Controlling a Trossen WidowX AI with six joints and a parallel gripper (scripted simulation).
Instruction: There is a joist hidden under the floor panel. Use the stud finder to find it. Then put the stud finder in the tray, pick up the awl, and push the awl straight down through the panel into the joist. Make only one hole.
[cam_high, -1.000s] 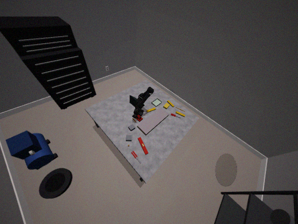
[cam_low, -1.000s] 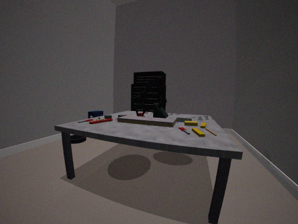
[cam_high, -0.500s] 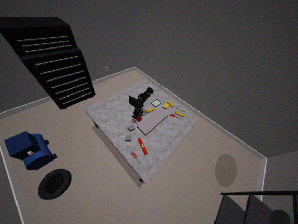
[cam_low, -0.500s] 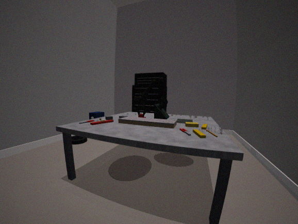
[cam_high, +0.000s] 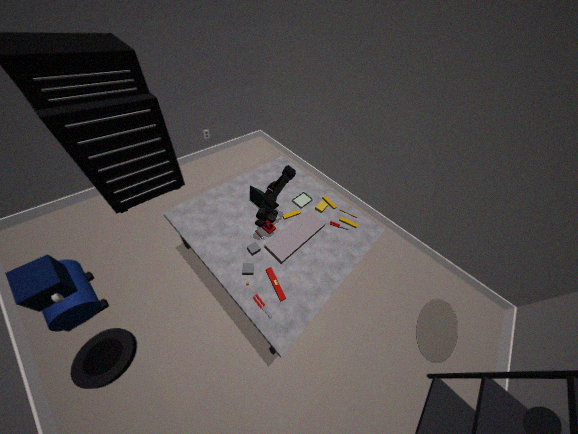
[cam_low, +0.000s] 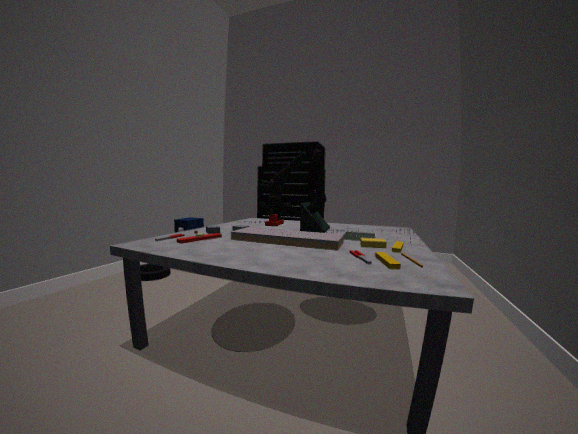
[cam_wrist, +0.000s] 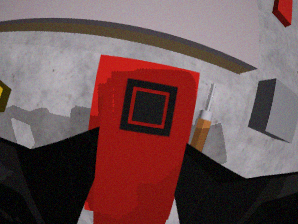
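The awl lies 7 cm to the right of my gripper tip, 7 cm below it and 2 cm ahead of it. From my gripper tip the other things lie so: red level (35 cm ahead, 23 cm to the right, 6 cm below); then stud finder (2 cm above, 1 cm ahead); then pale green tray (47 cm to the left, 7 cm behind, 6 cm below).
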